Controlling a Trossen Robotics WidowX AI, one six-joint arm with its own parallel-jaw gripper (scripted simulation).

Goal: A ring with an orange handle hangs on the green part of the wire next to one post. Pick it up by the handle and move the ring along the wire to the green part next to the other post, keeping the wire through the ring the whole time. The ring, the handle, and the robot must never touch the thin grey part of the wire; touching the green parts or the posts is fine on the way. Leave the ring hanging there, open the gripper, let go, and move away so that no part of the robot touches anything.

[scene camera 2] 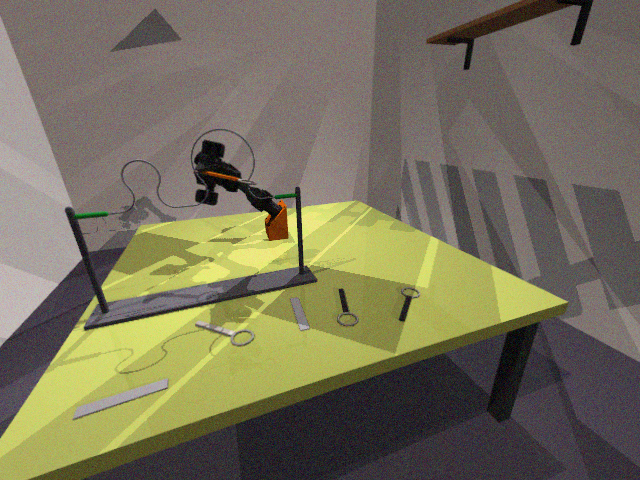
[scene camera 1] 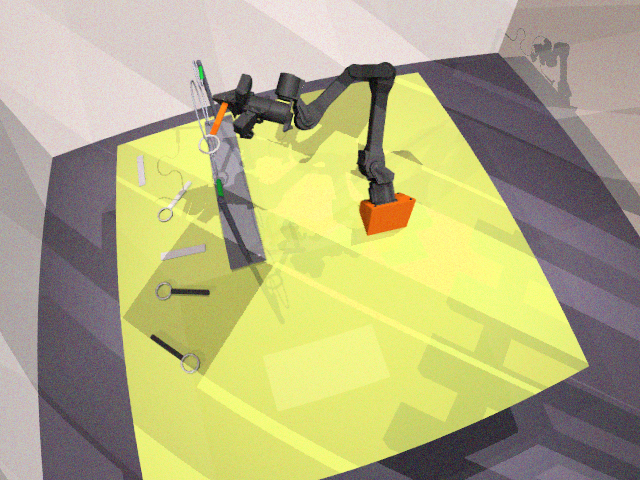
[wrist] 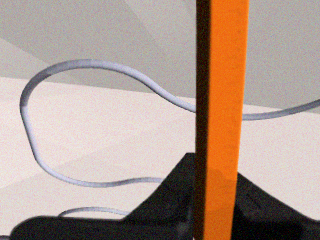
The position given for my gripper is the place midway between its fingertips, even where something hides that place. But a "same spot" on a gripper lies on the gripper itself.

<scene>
My gripper shows in scene camera 2 (195, 170), in scene camera 1 and in the wrist view. The same spot on my gripper: (wrist: 172, 203) is (scene camera 1: 227, 107).
</scene>
